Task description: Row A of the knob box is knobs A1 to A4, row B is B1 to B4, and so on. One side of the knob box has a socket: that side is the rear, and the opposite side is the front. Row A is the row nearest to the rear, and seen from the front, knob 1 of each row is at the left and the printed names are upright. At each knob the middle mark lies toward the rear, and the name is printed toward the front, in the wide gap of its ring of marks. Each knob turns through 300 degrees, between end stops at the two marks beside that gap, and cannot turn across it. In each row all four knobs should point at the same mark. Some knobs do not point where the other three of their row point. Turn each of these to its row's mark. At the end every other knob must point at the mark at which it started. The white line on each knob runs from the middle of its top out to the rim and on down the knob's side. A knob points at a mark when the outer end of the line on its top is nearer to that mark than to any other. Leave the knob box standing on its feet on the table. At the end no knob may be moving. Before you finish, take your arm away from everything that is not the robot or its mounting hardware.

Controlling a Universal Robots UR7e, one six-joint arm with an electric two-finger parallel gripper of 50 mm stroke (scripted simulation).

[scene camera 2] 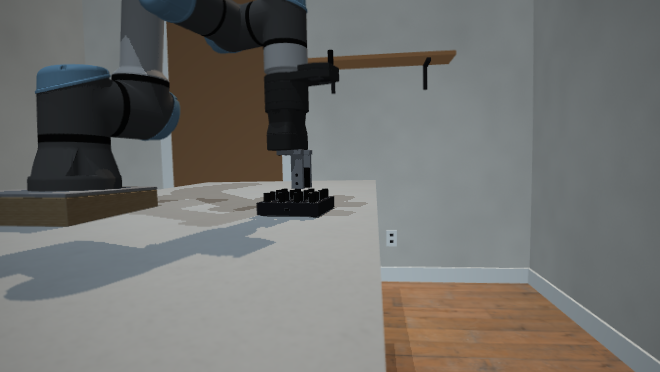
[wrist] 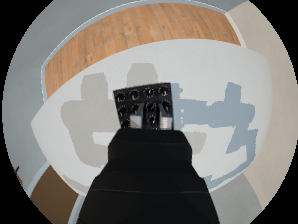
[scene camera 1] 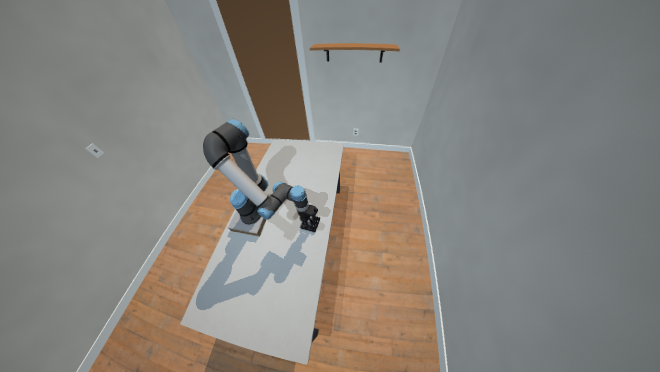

Labels:
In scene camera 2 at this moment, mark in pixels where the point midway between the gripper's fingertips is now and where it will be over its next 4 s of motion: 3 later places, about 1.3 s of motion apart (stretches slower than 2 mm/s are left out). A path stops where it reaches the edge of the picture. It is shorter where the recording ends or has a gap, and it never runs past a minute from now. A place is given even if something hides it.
My gripper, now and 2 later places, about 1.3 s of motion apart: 301, 188; 301, 193; 300, 144

